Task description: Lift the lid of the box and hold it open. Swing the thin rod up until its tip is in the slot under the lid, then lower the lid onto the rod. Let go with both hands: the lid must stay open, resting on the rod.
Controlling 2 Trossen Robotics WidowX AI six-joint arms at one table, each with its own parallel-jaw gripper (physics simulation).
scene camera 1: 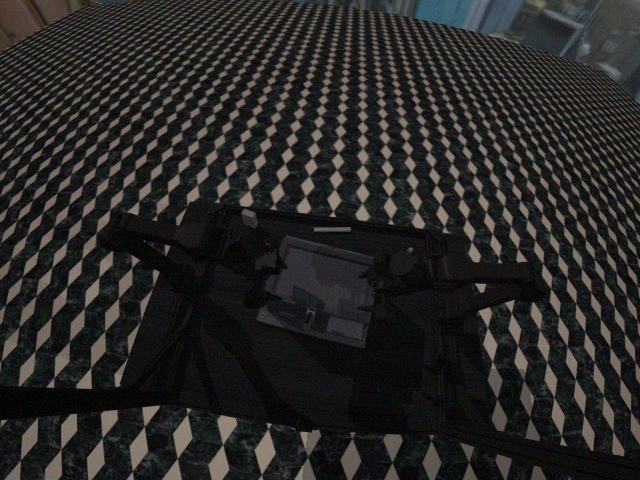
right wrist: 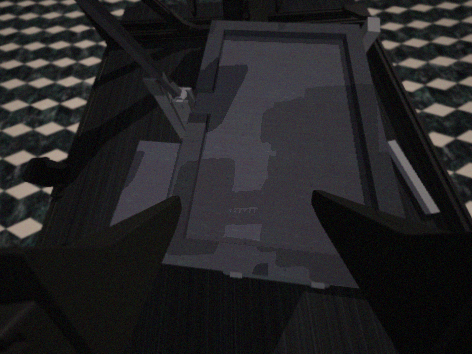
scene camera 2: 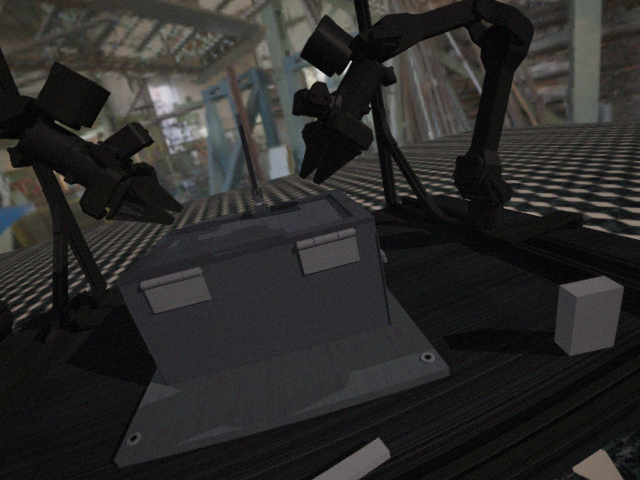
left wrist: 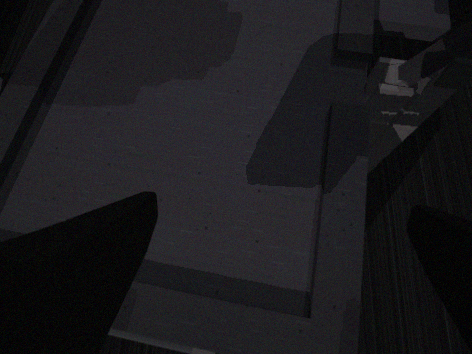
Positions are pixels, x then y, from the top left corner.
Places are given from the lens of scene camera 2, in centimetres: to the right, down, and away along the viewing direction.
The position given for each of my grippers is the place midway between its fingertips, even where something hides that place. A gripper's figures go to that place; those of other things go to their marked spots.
my left gripper (scene camera 2: 308, 180): -2, -10, 51
my right gripper (scene camera 2: 178, 215): -22, -4, 46
lid (scene camera 2: 231, 240): -12, 0, 43
